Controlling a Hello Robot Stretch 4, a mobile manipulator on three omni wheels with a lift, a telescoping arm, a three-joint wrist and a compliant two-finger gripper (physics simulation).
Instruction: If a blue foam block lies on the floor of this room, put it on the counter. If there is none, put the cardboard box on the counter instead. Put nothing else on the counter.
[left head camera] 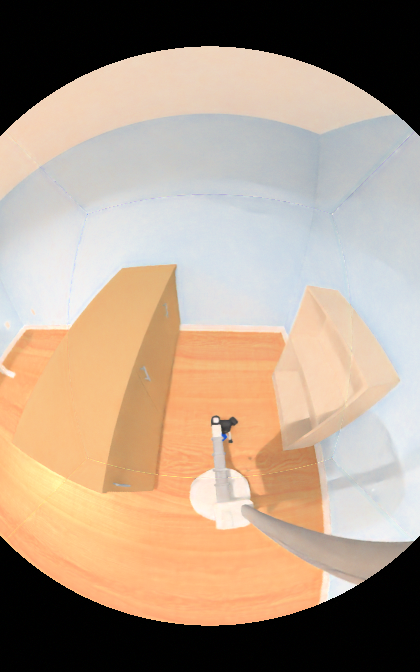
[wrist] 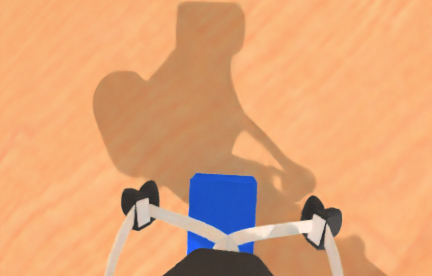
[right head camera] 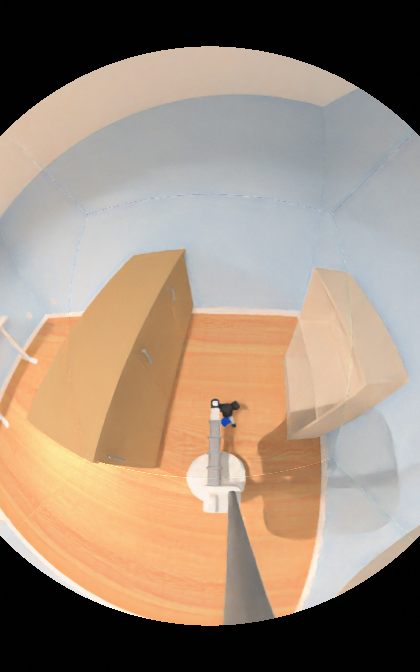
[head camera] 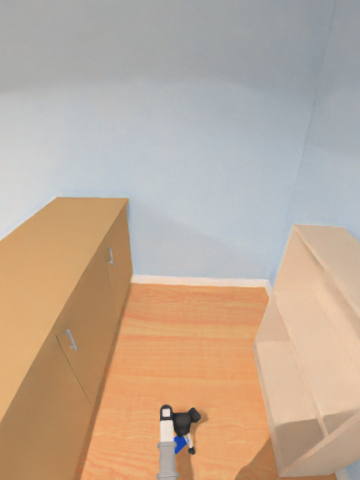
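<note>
A blue foam block point(head camera: 179, 444) point(left head camera: 224, 437) point(right head camera: 226, 422) point(wrist: 222, 205) lies on the floor under my gripper, partly hidden by the arm and the gripper body. My gripper point(wrist: 229, 205) is open, its two dark fingertips wide apart, one to each side of the block in the wrist view with a gap on both sides. It points down at the floor. The counter point(head camera: 45, 255) point(left head camera: 112, 340) point(right head camera: 112, 330) is the long brown cabinet on the left, with a bare top. The cardboard box does not show in these views.
A pale open shelf unit point(head camera: 327, 240) point(left head camera: 372, 367) point(right head camera: 377, 350) stands on the right against the wall. The counter's front has metal handles point(head camera: 71, 340). My white round base point(left head camera: 200, 495) point(right head camera: 197, 477) stands between counter and right wall. White bars point(right head camera: 17, 342) show at the far left.
</note>
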